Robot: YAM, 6 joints.
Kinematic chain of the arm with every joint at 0, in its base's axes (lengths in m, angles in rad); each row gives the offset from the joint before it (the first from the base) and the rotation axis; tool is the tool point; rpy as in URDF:
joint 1: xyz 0 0 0.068 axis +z
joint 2: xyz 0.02 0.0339 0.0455 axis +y
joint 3: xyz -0.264 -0.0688 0 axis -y
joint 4: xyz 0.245 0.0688 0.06 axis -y
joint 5: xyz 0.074 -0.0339 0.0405 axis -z
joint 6: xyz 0.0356 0 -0.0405 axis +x
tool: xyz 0 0 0 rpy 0 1.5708 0
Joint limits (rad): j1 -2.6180..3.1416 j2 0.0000..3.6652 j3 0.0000..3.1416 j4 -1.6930..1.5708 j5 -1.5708..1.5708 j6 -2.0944..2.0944
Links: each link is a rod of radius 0.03 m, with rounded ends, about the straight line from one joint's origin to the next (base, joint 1, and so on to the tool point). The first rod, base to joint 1, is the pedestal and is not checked.
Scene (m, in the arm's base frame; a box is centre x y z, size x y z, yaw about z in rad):
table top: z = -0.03
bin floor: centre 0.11 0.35 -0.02 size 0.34 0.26 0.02 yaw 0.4
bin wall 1: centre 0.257 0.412 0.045 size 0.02 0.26 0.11 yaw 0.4
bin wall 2: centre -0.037 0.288 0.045 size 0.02 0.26 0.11 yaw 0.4
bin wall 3: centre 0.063 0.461 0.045 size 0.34 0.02 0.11 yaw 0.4
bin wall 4: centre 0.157 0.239 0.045 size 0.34 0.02 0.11 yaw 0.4
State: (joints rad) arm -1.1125 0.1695 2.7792 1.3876 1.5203 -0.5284
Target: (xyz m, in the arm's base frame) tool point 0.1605 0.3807 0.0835
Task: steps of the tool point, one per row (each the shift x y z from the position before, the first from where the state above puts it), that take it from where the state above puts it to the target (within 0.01 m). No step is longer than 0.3 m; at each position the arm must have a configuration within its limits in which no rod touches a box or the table.
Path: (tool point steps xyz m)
1: -0.0824 -0.1413 0.2030
2: 0.0404 -0.1837 0.1624
3: 0.1581 -0.1381 0.0924
4: 0.2129 -0.0290 0.0072
5: 0.1791 0.0863 -0.0757
6: 0.0766 0.1490 -0.1396
7: -0.0410 0.1304 -0.1719
8: -0.1162 0.0462 -0.1676

